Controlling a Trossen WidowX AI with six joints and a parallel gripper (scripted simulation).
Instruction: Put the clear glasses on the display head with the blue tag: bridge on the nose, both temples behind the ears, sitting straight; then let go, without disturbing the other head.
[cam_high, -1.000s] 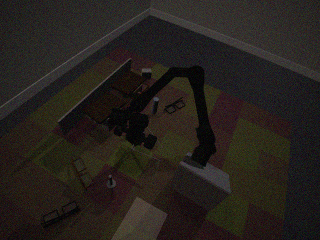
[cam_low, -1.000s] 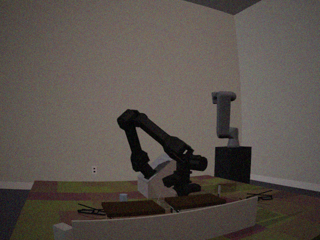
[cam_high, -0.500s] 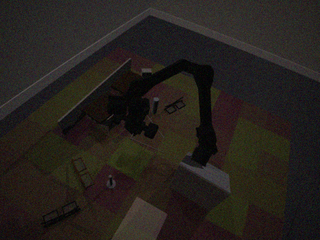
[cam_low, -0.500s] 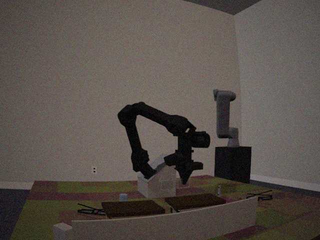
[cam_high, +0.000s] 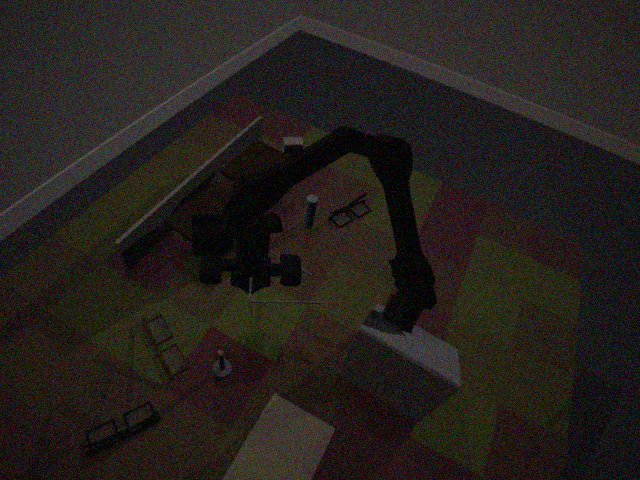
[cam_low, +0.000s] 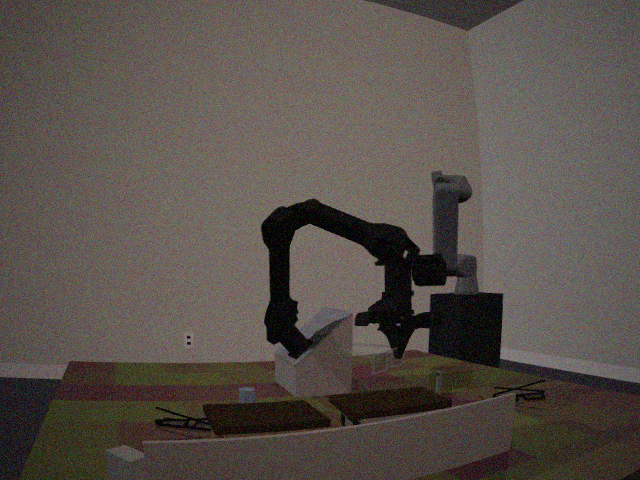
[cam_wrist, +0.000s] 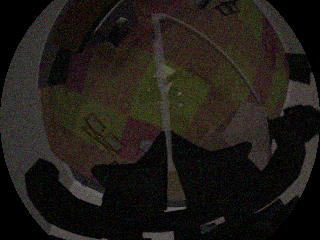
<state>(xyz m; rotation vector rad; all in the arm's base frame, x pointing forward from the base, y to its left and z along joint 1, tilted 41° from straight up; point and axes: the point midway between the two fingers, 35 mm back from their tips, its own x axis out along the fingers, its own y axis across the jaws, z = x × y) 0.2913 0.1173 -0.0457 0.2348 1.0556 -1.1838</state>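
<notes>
My gripper tip is now 20 mm past the white post, 120 mm to the right of it and 110 mm above it. Round my gripper tip: brown display head 200 mm ahead, 360 mm to the right, 80 mm below; low white barrier 340 mm ahead, 250 mm to the right, 80 mm below.
</notes>
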